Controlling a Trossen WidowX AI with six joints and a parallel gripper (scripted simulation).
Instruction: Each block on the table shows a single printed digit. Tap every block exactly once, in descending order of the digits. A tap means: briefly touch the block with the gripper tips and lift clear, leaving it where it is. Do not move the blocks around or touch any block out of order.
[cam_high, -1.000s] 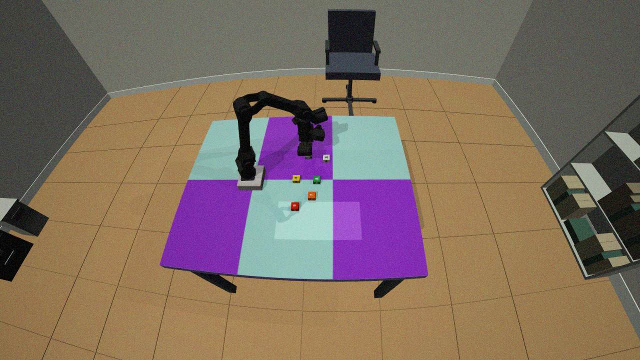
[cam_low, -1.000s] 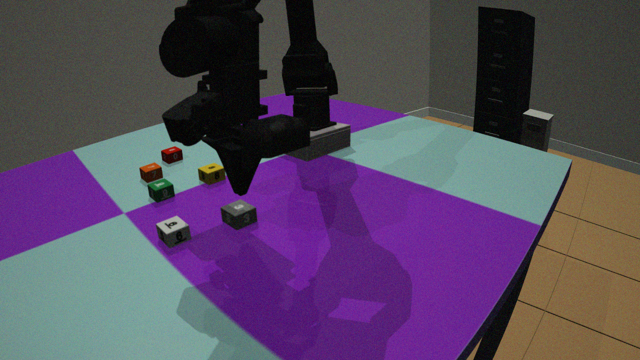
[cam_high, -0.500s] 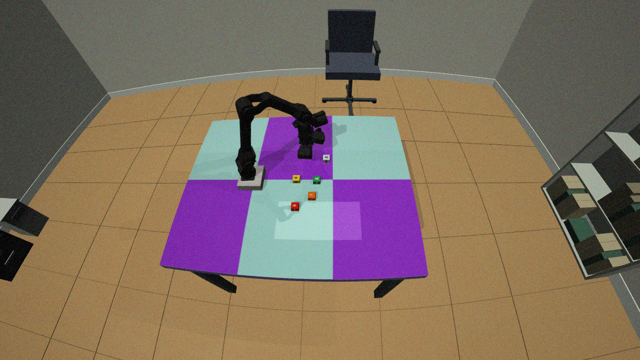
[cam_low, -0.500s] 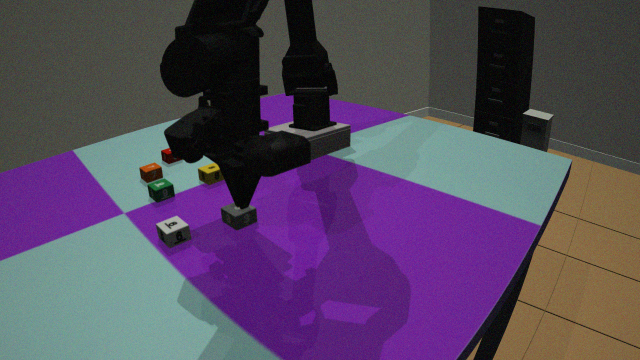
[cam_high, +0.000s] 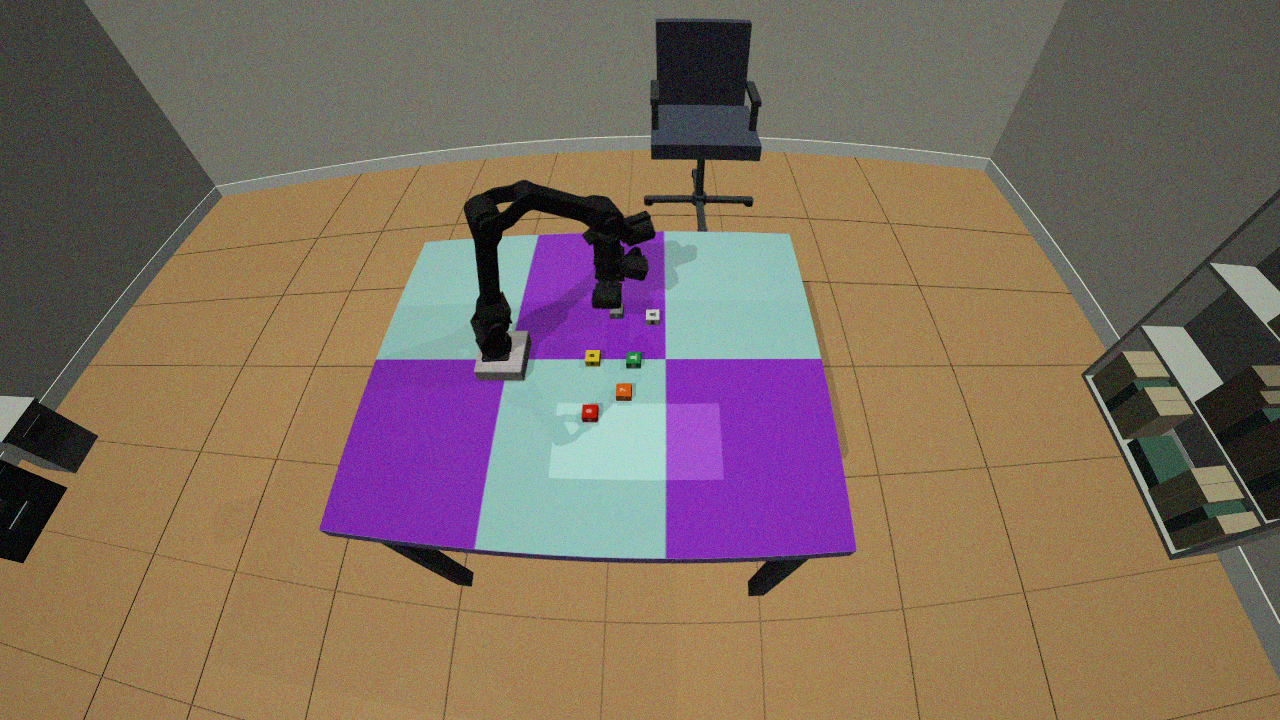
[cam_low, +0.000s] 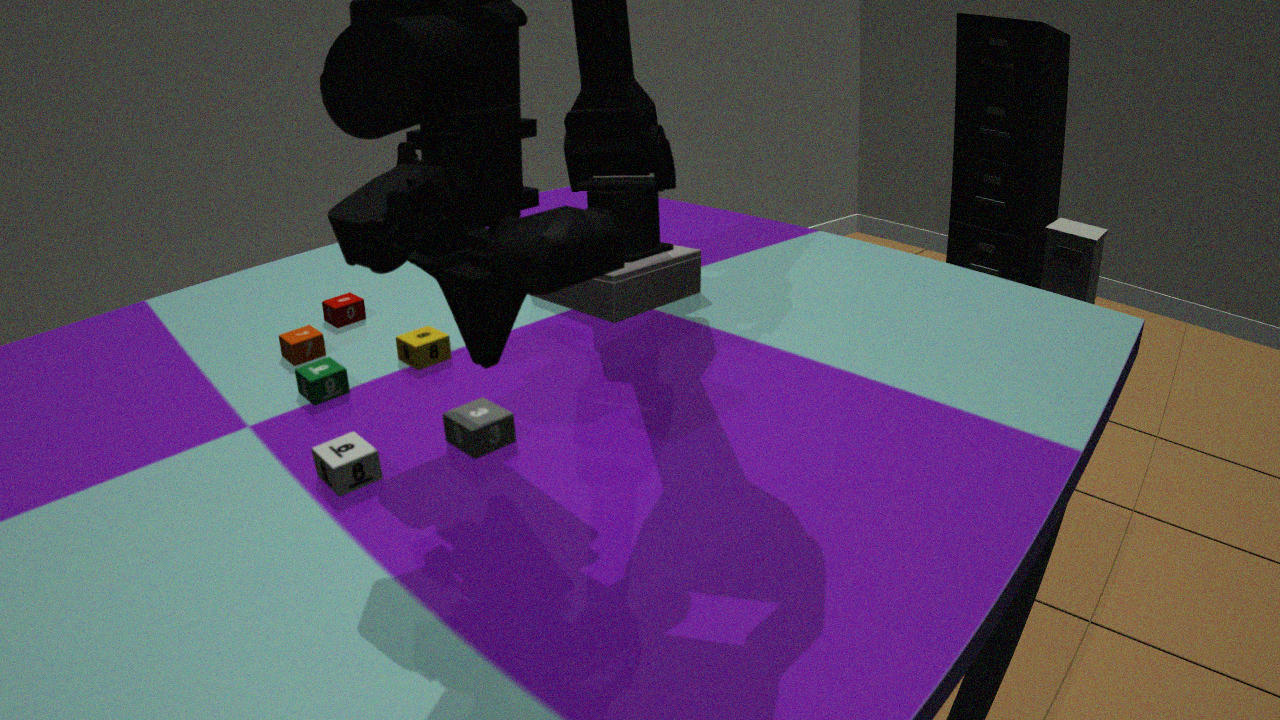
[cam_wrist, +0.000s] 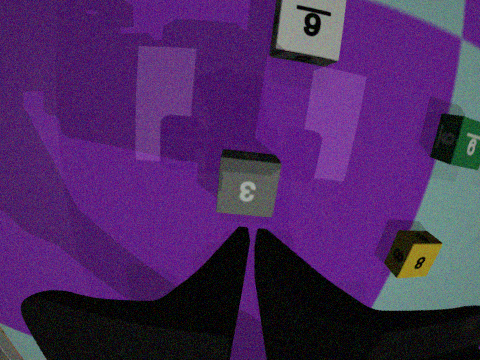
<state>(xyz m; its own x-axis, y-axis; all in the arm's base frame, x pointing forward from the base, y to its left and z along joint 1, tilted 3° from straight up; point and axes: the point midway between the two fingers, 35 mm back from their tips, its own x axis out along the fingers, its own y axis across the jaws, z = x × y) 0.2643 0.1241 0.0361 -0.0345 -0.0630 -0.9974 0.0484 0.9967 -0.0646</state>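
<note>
My gripper tip is 40 mm above the grey block and 10 mm short of it. Also, from my gripper tip: green block: 150 mm to the right, 50 mm ahead, 40 mm below; then white block: 100 mm ahead, 40 mm below, 20 mm to the right; then yellow 8 block: 140 mm to the right, 40 mm below, 40 mm behind.
</note>
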